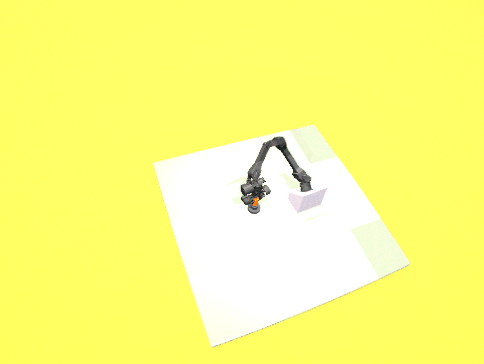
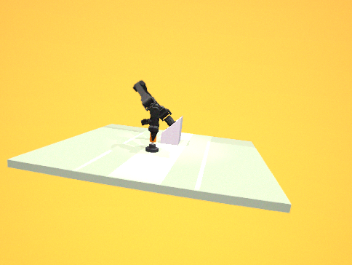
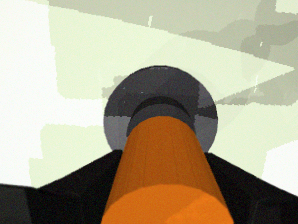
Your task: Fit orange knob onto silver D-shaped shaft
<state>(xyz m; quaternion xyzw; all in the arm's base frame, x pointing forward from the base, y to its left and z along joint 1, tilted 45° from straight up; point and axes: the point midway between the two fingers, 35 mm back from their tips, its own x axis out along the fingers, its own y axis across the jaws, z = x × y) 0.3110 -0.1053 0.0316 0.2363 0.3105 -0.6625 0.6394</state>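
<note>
My gripper tip is now 40 mm above the dark round pedestal. Round my gripper tip: orange knob (30 mm above).
</note>
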